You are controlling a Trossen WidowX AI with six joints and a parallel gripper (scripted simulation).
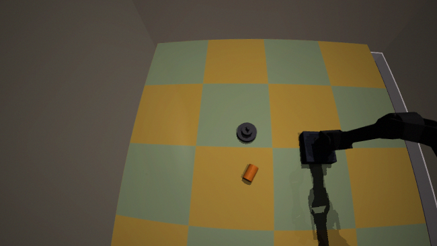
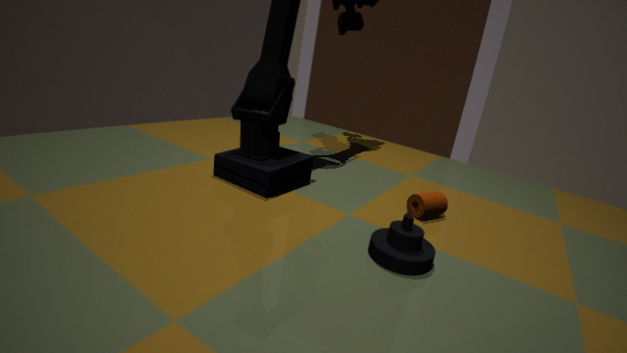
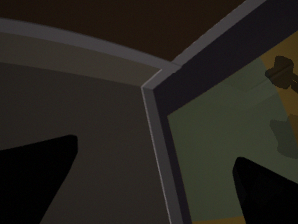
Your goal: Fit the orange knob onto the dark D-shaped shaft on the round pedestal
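My gripper tip is 420 mm short of the orange knob, 370 mm to the left of it and 320 mm above it. Round my gripper tip: dark round pedestal: 550 mm to the right, 430 mm ahead, 310 mm below.
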